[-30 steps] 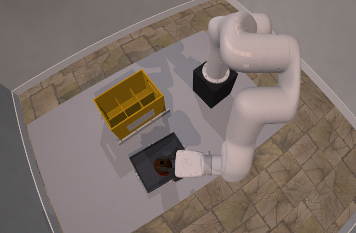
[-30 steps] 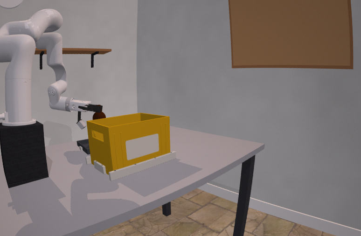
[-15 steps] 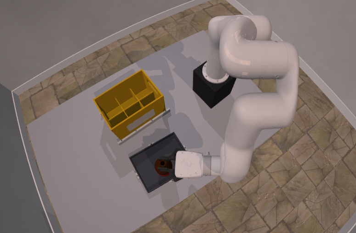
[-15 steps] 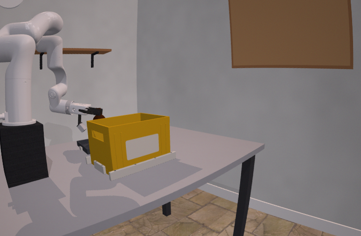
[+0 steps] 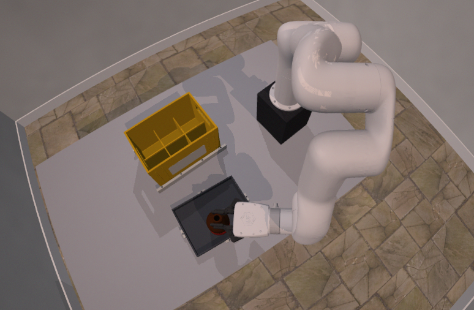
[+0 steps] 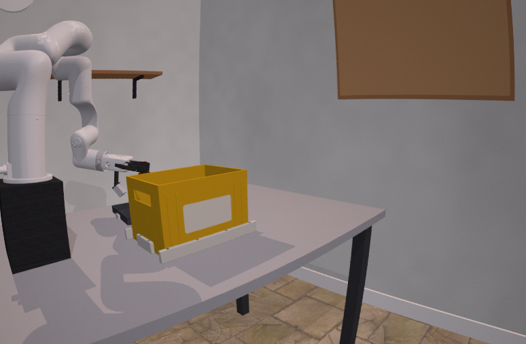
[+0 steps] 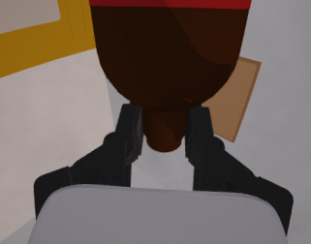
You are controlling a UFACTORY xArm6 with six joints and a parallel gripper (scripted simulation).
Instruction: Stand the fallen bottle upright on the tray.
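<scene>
Right now the brown bottle is 60 mm below my hand. Also, from my hand: yellow crate 340 mm to the right, 70 mm below, 10 mm behind; dark tray 150 mm below, 40 mm to the right.
</scene>
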